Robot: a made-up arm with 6 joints. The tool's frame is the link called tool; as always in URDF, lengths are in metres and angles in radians. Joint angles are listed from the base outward.
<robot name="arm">
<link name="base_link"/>
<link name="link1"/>
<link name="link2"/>
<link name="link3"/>
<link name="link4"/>
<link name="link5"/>
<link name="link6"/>
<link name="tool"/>
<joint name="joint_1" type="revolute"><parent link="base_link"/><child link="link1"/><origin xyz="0 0 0.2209"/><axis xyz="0 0 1"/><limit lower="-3.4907" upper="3.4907"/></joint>
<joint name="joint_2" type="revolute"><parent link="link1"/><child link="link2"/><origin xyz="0 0 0" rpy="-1.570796 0 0"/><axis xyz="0 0 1"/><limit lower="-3.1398" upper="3.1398"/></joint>
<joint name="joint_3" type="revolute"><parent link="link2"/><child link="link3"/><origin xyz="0 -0.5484 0" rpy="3.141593 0 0"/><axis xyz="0 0 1"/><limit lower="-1.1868" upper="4.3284"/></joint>
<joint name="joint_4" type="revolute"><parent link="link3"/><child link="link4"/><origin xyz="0 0 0" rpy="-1.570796 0 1.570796"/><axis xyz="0 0 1"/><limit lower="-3.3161" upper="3.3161"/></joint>
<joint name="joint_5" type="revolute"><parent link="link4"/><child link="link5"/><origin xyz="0 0 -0.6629" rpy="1.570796 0 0"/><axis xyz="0 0 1"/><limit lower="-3.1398" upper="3.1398"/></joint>
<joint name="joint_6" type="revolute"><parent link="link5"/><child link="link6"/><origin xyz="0 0 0.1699" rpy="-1.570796 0 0"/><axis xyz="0 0 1"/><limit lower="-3.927" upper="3.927"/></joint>
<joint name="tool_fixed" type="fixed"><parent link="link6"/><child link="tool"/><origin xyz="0 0 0" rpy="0 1.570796 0"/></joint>
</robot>
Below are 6 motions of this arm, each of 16 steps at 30 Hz.
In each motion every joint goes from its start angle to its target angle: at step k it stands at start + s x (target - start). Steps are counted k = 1, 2, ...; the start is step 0. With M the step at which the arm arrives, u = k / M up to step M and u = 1 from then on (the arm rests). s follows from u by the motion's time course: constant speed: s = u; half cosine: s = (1 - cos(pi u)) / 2; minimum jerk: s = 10 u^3 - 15 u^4 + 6 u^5.
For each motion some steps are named. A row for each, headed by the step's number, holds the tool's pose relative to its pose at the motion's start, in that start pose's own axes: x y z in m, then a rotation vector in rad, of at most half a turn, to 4 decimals.
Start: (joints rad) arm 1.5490 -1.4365 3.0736 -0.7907 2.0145 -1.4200
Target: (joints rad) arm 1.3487 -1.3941 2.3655 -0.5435 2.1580 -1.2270
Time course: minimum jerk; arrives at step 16
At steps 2, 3, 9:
2: -0.0056 0.0040 0.0048 -0.0100 0.0052 -0.0059
3: -0.0169 0.0123 0.0144 -0.0303 0.0158 -0.0182
9: -0.1913 0.2115 0.1511 -0.3324 0.2139 -0.2568

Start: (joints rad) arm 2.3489 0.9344 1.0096 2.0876 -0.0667 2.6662
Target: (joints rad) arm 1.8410 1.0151 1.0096 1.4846 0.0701 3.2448
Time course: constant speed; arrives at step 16
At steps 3, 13, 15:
3: 0.0148 -0.0141 0.1208 -0.0051 -0.0733 -0.0344
13: -0.0350 -0.0662 0.5306 -0.0041 -0.3065 -0.1077
15: -0.0635 -0.0775 0.6100 -0.0024 -0.3530 -0.1141

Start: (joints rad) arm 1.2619 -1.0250 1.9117 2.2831 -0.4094 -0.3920
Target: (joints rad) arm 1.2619 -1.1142 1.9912 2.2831 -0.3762 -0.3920
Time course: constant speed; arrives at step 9
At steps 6, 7, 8, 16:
6: 0.0193 -0.0985 -0.0309 0.0330 0.0175 -0.0921
7: 0.0216 -0.1149 -0.0364 0.0383 0.0204 -0.1075
8: 0.0236 -0.1312 -0.0419 0.0436 0.0233 -0.1230
16: 0.0253 -0.1476 -0.0475 0.0489 0.0262 -0.1384

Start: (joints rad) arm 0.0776 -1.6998 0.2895 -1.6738 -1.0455 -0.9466
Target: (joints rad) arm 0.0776 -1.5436 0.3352 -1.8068 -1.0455 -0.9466
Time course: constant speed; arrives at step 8
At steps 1, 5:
1: 0.0053 -0.0023 0.0134 0.0202 0.0052 0.0056
5: 0.0253 -0.0132 0.0671 0.1008 0.0247 0.0301

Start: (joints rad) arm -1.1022 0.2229 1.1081 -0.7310 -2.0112 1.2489
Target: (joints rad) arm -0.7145 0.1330 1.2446 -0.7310 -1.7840 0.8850
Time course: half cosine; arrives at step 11
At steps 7, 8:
7: 0.0014 0.0576 0.1835 -0.0318 -0.1947 -0.0980
8: -0.0020 0.0719 0.2098 -0.0339 -0.2376 -0.1071

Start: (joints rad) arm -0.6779 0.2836 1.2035 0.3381 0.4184 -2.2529
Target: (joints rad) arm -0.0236 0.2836 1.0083 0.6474 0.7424 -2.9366
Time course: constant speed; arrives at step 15
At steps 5, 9, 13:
5: 0.0147 -0.0884 -0.0997 0.3557 0.1458 -0.0051
9: 0.0213 -0.1426 -0.1968 0.6449 0.2737 -0.0229
13: 0.0220 -0.1787 -0.3061 0.9366 0.4132 -0.0540

